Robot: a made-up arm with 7 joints.
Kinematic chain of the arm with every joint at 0, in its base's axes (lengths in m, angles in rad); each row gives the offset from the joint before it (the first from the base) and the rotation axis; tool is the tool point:
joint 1: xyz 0 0.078 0 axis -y
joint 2: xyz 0 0.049 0 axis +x
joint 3: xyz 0 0 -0.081 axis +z
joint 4: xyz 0 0 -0.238 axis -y
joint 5: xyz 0 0 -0.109 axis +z
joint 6: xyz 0 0 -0.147 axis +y
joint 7: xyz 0 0 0 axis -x
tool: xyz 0 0 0
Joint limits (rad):
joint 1: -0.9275..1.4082
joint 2: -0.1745..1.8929
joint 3: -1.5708..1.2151
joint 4: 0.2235..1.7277
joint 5: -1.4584..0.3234
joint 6: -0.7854..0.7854
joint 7: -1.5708..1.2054
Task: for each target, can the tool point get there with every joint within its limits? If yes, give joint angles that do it. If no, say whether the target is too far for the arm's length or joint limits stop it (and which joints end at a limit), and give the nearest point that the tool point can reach.
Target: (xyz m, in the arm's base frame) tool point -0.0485 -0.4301 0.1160
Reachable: no: joint limits stop it (at a limit: joint 1, joint 2, joint 3, joint 4) | nearest point -0.1847 -0.1705 -0.1385 | short by 0.388 m
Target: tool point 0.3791 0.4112 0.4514
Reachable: no: too far | nearest point 0.2268 0.4213 0.2700 | short by 0.237 m
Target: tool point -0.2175 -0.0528 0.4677
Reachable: no: joint limits stop it (at a limit: joint 2, joint 3, joint 4) | nearest point -0.1372 0.3166 0.2950 | short by 0.416 m
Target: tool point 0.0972 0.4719 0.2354
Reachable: yes | joints 1.2032 1.5390 0.0192 1.4693 -1.0440 -0.0279 -0.9665
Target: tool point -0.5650 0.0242 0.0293
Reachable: no: joint limits stop it (at a limit: joint 1, joint 3) | nearest point -0.3476 0.0242 -0.2606 | short by 0.362 m
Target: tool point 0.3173 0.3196 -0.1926
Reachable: yes | joints 0.2732 0.5170 0.1311 1.5248 -0.3046 0.2859 -0.7325
